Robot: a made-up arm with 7 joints. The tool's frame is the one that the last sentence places. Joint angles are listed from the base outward.
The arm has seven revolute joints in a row. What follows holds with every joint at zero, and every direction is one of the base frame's.
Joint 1 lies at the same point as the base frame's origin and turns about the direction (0, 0.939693, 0.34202), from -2.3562 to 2.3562 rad.
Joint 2 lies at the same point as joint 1 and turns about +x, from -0.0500 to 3.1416 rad.
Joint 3 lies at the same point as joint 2 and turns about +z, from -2.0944 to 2.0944 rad.
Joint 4 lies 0.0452 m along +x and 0.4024 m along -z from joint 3 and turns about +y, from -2.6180 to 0.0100 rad.
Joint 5 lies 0.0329 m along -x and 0.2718 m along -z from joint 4 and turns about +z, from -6.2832 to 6.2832 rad.
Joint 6 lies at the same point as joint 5 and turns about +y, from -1.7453 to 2.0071 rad.
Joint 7 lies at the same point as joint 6 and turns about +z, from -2.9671 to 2.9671 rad.
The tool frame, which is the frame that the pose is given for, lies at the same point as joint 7; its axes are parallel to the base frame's.
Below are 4 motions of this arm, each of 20 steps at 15 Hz.
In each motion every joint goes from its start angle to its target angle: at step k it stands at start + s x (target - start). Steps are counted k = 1, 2, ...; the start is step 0. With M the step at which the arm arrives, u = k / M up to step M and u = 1 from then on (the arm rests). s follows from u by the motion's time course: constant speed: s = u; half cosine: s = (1 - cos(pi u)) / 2; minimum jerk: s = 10 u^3 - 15 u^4 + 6 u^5.
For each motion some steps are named. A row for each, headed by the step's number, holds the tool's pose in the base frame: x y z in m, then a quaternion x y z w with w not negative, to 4 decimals.
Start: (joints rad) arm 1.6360 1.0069 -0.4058 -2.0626 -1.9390 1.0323 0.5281
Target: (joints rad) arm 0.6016 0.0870 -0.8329 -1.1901 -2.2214 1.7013 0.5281
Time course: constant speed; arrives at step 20
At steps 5, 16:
5: -0.3322 0.1264 -0.3217 0.5733 -0.0870 -0.6159 0.5333
16: -0.1876 -0.0630 -0.5421 0.7104 -0.1882 -0.4346 0.5205

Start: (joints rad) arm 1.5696 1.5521 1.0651 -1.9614 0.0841 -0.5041 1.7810
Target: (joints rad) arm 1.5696 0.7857 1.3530 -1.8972 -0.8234 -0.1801 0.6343
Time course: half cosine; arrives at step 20
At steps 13, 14, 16, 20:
13: -0.0931 0.4485 0.0661 0.4713 -0.3837 -0.3579 0.7090
14: -0.1156 0.4437 0.0704 0.5227 -0.3373 -0.3763 0.6865
16: -0.1527 0.4331 0.0766 0.5974 -0.2496 -0.4025 0.6472
20: -0.1845 0.4213 0.0811 0.6497 -0.1640 -0.4208 0.6114

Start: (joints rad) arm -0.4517 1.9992 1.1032 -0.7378 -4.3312 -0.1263 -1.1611
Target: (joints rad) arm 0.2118 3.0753 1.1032 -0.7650 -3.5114 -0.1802 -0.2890
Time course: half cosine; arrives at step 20
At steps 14, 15, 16, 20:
14: 0.1395 0.0013 0.6412 -0.0697 -0.9778 -0.1391 0.1402
15: 0.1648 -0.0386 0.6338 -0.1119 -0.9663 -0.1563 0.1713
16: 0.1868 -0.0723 0.6246 -0.1478 -0.9539 -0.1687 0.1996
20: 0.2278 -0.1339 0.6001 -0.2139 -0.9242 -0.1855 0.2562

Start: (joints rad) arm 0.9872 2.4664 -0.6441 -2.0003 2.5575 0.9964 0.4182
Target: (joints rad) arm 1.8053 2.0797 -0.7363 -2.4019 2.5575 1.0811 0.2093
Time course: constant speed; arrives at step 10
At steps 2, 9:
2: 0.0697 0.4057 -0.0935 0.0525 0.5751 0.4927 0.6510
9: -0.1515 0.3051 -0.0730 -0.1569 0.7633 0.5358 0.3251

